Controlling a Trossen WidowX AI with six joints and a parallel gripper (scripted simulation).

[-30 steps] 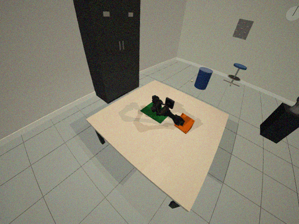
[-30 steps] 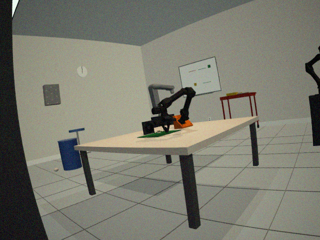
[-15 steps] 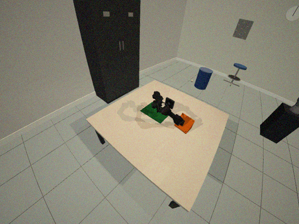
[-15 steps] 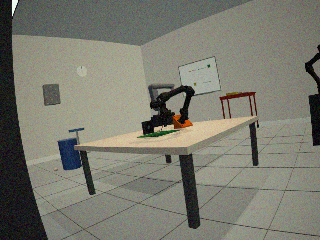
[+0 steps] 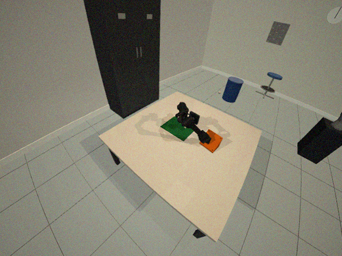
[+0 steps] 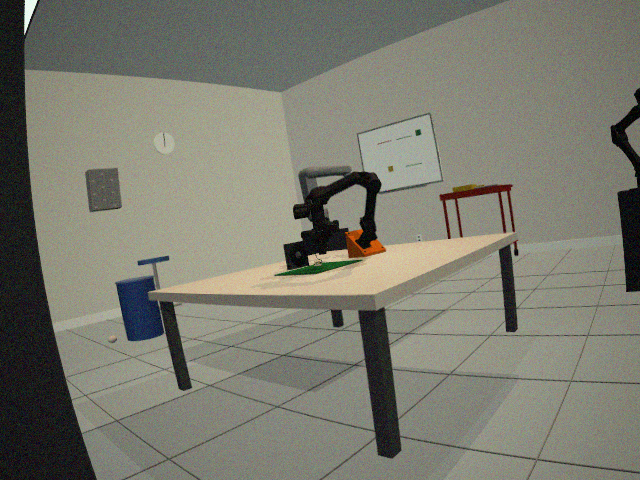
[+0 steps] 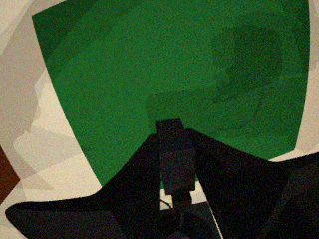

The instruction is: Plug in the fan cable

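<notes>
Right now the white fan header is 5 cm to the right of my gripper tip and 7 cm below it. From my gripper tip the other things lie so: black fan (1 cm behind, 18 cm to the right, 1 cm below); then green board (5 cm ahead, 8 cm below); then black plug (1 cm to the right, 1 cm above).
</notes>
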